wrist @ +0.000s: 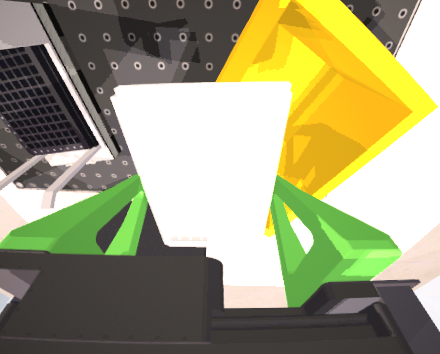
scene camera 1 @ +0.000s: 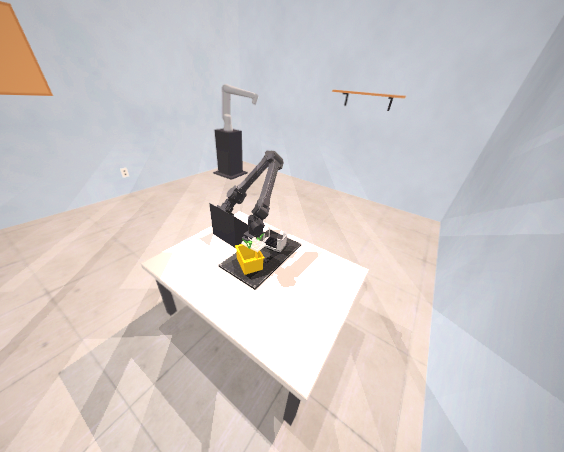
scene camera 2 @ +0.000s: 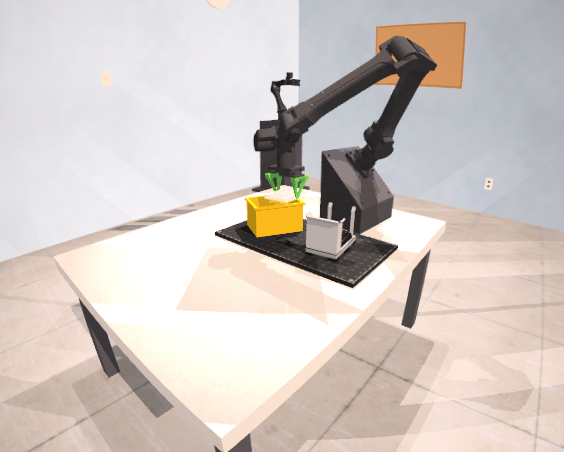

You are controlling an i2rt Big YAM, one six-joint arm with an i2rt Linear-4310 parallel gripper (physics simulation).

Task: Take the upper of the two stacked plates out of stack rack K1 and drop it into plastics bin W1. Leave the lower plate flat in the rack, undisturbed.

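Places are measured from the arm's base along level axes (x down, y right, z back), in millimetres.
Pixels of known places: gripper, fingertip midpoint: point(wrist: 209, 178) point(scene camera 1: 253, 244) point(scene camera 2: 286, 196); arm's base at its link origin: point(scene camera 1: 224, 211) point(scene camera 2: 359, 164).
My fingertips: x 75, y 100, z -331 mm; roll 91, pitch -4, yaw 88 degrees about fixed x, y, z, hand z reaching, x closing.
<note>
Ahead of a thing's pixels: the offset from my fingertips to its middle. Level surfaces: height alone.
The upper plate {dx -7, dy +0, dz +2 mm} point(scene camera 1: 256, 244) point(scene camera 2: 282, 194) point(wrist: 210, 160) is white and hangs in my gripper point(scene camera 1: 254, 240) point(scene camera 2: 287, 194) point(wrist: 209, 178). The green fingers are shut on its two side edges. The yellow bin W1 {dx +70, dy +50, dz -4 mm} point(scene camera 1: 251, 265) point(scene camera 2: 276, 221) point(wrist: 367, 50) stands below; in the wrist view the plate overlaps its left part. The plate's exact height over the rim is hard to tell. The light grey rack K1 {dx +60, dy -189, dz -32 mm} point(scene camera 1: 281, 242) point(scene camera 2: 324, 235) point(wrist: 72, 172) stands apart from the bin. The lower plate {dx +88, dy -190, dz -38 mm} point(scene camera 1: 271, 242) point(wrist: 35, 100), dark and gridded, lies flat in it.
Bin and rack stand on a black perforated board point(scene camera 1: 255, 281) point(scene camera 2: 360, 270) on the white table {dx +132 mm} point(scene camera 1: 300, 325) point(scene camera 2: 150, 325). The arm's dark base point(scene camera 1: 225, 227) point(scene camera 2: 350, 195) stands behind the rack. Upright posts rise from the rack's side toward the base.
</note>
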